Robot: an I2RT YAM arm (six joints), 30 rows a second.
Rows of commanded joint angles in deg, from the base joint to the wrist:
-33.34, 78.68, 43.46, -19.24, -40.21, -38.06
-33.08, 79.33, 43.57, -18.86, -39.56, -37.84
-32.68, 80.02, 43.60, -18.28, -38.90, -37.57
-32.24, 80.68, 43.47, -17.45, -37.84, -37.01
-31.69, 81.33, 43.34, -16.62, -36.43, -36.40
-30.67, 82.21, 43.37, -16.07, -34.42, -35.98
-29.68, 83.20, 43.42, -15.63, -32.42, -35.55
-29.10, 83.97, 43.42, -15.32, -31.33, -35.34
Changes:
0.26, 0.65, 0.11, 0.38, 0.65, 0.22
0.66, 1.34, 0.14, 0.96, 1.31, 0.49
1.10, 2.00, 0.01, 1.79, 2.37, 1.05
1.65, 2.65, -0.12, 2.62, 3.78, 1.66
2.67, 3.53, -0.09, 3.17, 5.79, 2.08
3.66, 4.52, -0.04, 3.61, 7.79, 2.51
4.24, 5.29, -0.04, 3.92, 8.88, 2.72

